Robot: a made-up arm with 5 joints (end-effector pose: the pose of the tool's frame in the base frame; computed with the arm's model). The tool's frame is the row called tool. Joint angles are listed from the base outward.
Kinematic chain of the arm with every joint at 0, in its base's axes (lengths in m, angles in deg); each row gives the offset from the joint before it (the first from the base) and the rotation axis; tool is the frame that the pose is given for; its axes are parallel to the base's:
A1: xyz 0 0 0.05 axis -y
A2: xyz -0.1 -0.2 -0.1 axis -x
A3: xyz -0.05 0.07 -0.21 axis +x
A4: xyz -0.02 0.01 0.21 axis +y
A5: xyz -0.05 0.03 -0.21 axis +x
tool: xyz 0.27 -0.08 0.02
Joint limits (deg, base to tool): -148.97..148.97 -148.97..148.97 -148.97..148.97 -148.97..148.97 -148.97..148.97
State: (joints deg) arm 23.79 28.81 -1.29 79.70 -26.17
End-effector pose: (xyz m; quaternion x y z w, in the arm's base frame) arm -0.1251 -0.2770 -0.3724 -0.3497 0.4871 -0.0961 0.7945
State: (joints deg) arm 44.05 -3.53 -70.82 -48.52 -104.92
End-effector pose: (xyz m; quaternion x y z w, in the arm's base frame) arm 0.2442 0.1752 -0.0888 0.7935 0.3838 0.4639 0.0884
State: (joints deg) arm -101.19 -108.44 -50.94 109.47 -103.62
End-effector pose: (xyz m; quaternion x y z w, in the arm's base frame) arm 0.1947 -0.0215 0.3912 0.4788 0.4955 0.6860 0.2337
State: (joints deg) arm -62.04 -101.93 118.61 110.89 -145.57
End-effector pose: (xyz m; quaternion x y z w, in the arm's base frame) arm -0.2991 -0.0532 0.3642 0.2732 -0.4729 -0.2155 0.8095
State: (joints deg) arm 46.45 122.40 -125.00 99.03 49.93
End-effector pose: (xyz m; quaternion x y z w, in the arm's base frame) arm -0.2557 -0.4352 -0.3411 0.4337 0.5581 0.6165 0.3468
